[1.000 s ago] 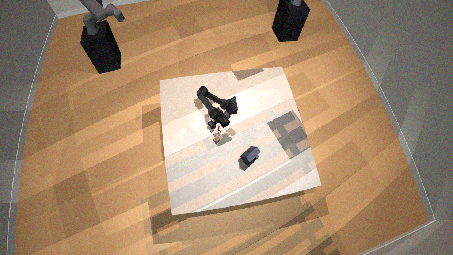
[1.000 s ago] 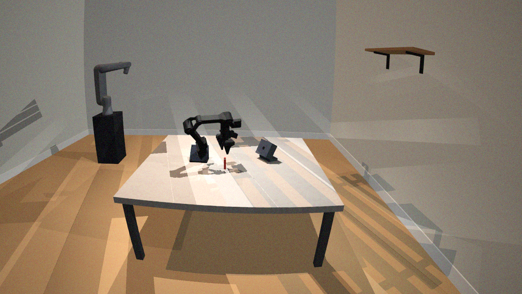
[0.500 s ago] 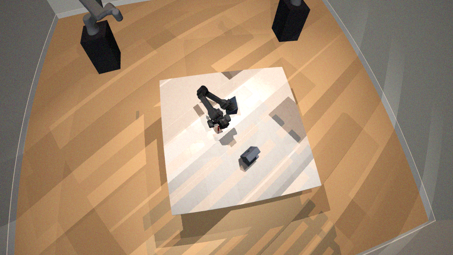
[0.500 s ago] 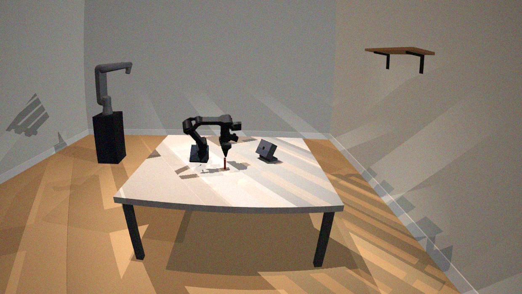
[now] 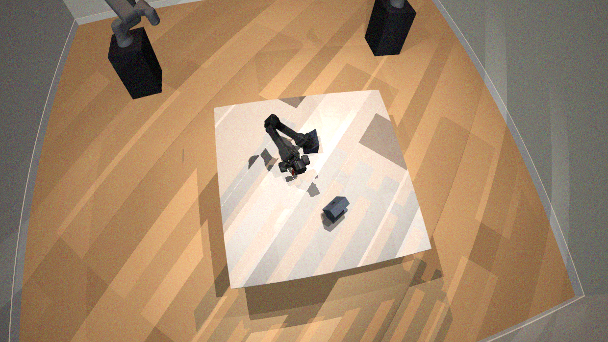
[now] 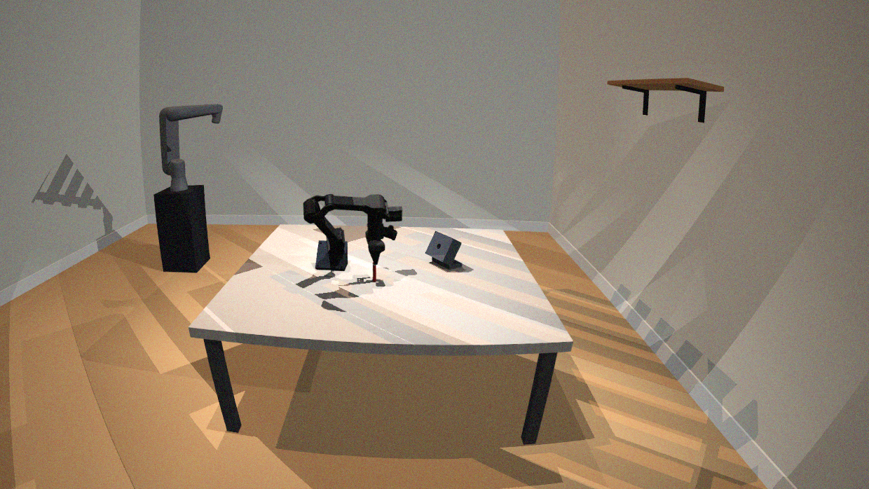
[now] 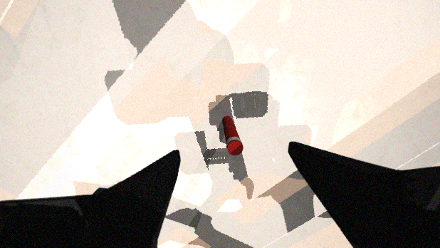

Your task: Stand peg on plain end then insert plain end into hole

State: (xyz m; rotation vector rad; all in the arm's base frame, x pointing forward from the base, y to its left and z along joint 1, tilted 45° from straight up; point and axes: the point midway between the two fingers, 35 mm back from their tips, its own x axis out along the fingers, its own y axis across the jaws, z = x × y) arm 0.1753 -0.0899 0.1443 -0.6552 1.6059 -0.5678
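Now: gripper tip 3 cm above the red peg. From my gripper tip the other things lie so: sloped panel (30 cm ahead, 19 cm to the left, 1 cm below).
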